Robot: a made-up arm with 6 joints. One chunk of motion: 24 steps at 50 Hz.
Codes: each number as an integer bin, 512 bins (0 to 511) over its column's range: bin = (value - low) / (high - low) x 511, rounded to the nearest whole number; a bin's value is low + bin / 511 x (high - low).
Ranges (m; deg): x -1..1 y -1..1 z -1..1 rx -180..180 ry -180..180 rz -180..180
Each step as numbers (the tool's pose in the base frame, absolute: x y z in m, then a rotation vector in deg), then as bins.
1 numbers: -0.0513 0.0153 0.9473 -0.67 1.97 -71.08
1 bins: 242 259 498 255 258 155
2 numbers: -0.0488 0.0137 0.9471 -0.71 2.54 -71.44
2 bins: 243 259 497 254 259 154
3 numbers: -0.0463 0.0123 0.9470 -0.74 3.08 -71.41
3 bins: 244 259 497 254 260 154
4 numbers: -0.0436 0.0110 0.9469 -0.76 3.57 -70.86
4 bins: 244 258 497 254 261 155
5 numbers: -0.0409 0.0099 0.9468 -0.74 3.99 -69.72
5 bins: 245 258 497 254 261 157
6 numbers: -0.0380 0.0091 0.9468 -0.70 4.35 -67.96
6 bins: 246 258 497 255 262 159
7 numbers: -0.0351 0.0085 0.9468 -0.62 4.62 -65.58
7 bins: 247 258 497 255 262 162
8 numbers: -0.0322 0.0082 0.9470 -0.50 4.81 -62.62
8 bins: 247 258 497 255 262 167
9 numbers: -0.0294 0.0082 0.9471 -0.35 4.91 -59.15
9 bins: 248 258 497 255 262 172
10 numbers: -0.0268 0.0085 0.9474 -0.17 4.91 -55.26
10 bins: 249 258 498 255 262 177
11 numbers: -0.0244 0.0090 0.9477 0.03 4.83 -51.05
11 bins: 249 258 498 256 262 183
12 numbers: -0.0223 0.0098 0.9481 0.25 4.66 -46.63
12 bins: 250 258 498 256 262 189
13 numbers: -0.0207 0.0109 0.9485 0.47 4.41 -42.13
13 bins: 250 258 498 256 262 196
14 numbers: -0.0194 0.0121 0.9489 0.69 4.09 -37.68
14 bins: 251 259 498 256 261 202
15 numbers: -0.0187 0.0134 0.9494 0.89 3.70 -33.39
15 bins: 251 259 498 257 261 208
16 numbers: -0.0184 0.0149 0.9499 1.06 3.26 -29.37
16 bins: 251 259 498 257 260 214
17 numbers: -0.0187 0.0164 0.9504 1.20 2.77 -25.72
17 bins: 251 260 498 257 259 219
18 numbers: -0.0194 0.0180 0.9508 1.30 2.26 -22.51
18 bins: 251 260 498 257 259 224
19 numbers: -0.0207 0.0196 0.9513 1.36 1.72 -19.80
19 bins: 250 261 499 257 258 227
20 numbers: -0.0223 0.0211 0.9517 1.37 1.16 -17.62
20 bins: 250 261 499 257 257 230
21 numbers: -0.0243 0.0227 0.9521 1.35 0.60 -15.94
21 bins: 249 261 499 257 256 233
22 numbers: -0.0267 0.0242 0.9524 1.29 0.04 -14.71
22 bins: 249 262 499 257 256 235
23 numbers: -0.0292 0.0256 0.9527 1.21 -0.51 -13.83
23 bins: 248 262 499 257 255 236
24 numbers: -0.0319 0.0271 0.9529 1.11 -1.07 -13.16
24 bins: 247 262 499 257 254 237
